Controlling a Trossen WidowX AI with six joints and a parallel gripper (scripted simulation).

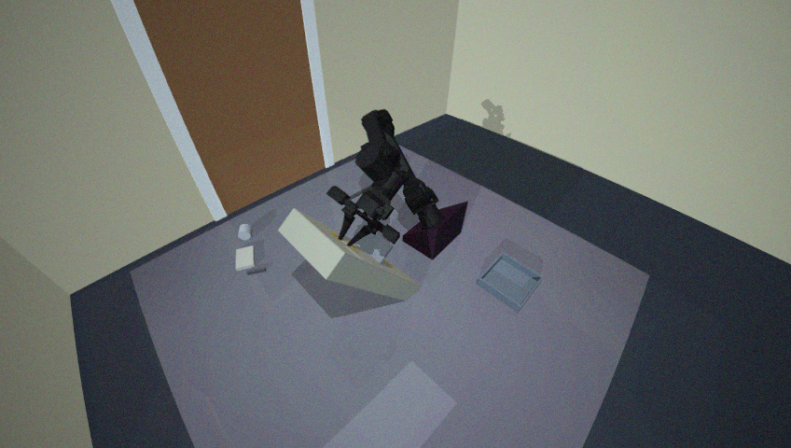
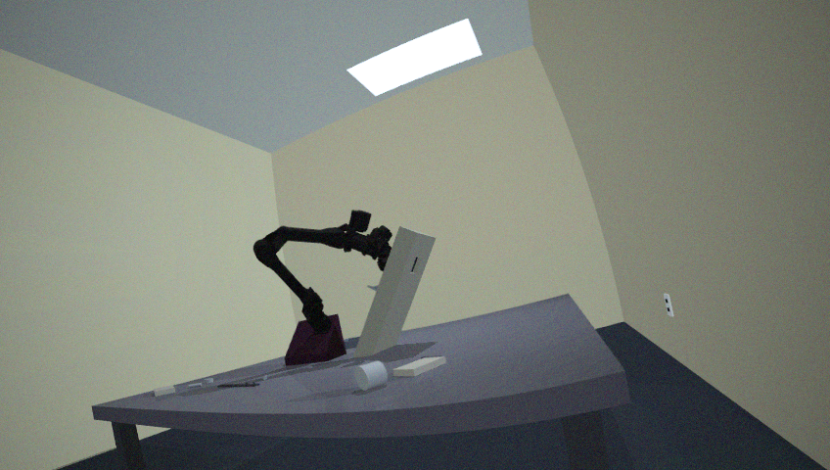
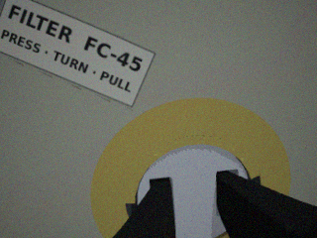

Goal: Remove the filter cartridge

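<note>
Right now the round filter cartridge is 10 mm ahead of my gripper tip and 10 mm below it. Round my gripper tip: grey shelf (100 mm behind, 100 mm below); then dark rod (130 mm ahead, 330 mm to the right, 270 mm below); then tray (400 mm behind, 300 mm to the left, 270 mm below).
</note>
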